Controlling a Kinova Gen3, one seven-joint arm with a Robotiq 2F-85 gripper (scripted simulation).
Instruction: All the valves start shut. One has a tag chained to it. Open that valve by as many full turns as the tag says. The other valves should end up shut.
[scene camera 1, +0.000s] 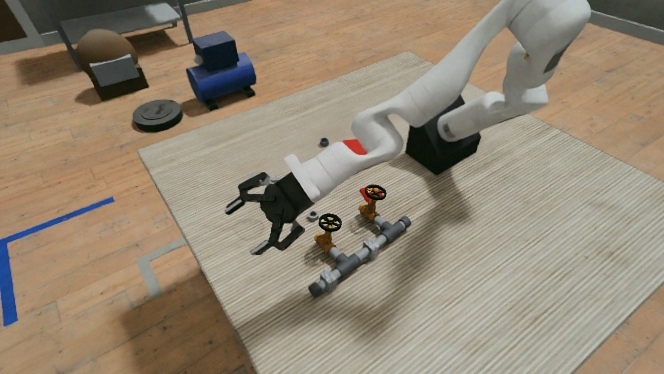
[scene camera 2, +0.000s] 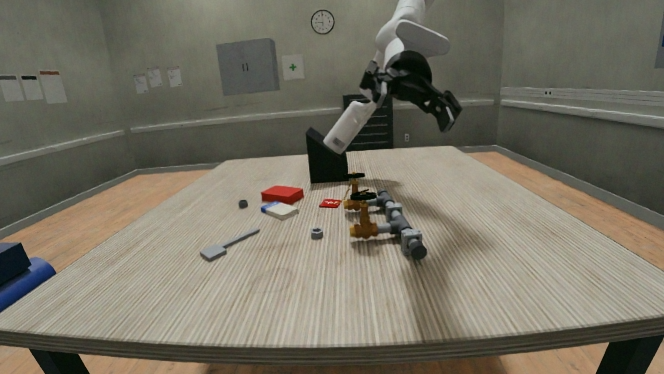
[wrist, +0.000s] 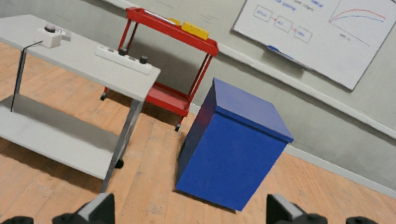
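You can picture my gripper (scene camera 2: 415, 114) in view for me. I can also see my gripper (scene camera 1: 238, 233).
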